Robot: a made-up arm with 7 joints.
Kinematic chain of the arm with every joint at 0, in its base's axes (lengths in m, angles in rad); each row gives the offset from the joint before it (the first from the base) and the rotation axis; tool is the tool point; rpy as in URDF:
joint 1: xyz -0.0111 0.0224 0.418 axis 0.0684 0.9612 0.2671
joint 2: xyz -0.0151 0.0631 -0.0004 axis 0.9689 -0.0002 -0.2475
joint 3: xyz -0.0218 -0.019 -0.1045 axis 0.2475 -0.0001 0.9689
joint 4: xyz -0.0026 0.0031 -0.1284 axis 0.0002 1 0
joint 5: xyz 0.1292 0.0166 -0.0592 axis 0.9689 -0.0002 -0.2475
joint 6: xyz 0.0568 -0.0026 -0.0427 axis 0.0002 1 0
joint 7: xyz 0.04 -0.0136 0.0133 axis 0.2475 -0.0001 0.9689
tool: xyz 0.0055 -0.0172 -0.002 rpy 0 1.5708 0
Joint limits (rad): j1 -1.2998..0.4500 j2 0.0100..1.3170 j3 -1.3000..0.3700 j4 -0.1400..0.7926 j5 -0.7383..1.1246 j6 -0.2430..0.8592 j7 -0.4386..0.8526
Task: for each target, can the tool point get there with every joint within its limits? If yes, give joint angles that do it. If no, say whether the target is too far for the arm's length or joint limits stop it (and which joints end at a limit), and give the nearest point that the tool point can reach.
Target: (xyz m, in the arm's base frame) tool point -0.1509 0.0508 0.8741
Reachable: no: joint limits stop it (at a limit: joint 1, joint 2, joint 3, joint 4, joint 5, joint 6, joint 7) | nearest point 0.1700 0.2274 0.6743 | short by 0.417 m
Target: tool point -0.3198 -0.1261 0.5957
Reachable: no: joint limits stop it (at a limit: joint 1, joint 2, joint 3, joint 4, joint 5, joint 6, joint 7) | nearest point -0.1083 -0.2052 0.2019 | short by 0.454 m
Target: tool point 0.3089 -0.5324 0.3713
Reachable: no: too far | nearest point 0.2496 -0.2677 0.3337 | short by 0.274 m
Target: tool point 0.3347 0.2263 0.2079
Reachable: yes | joints -0.5264 0.9437 -0.3761 0.1331 0.7786 0.0600 0.5537
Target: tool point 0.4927 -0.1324 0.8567
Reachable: no: too far | nearest point 0.3616 -0.0476 0.5254 | short by 0.366 m
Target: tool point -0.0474 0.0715 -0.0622
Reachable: yes | joints 0.2008 0.1237 -0.4129 0.6110 0.7458 0.7140 0.1266
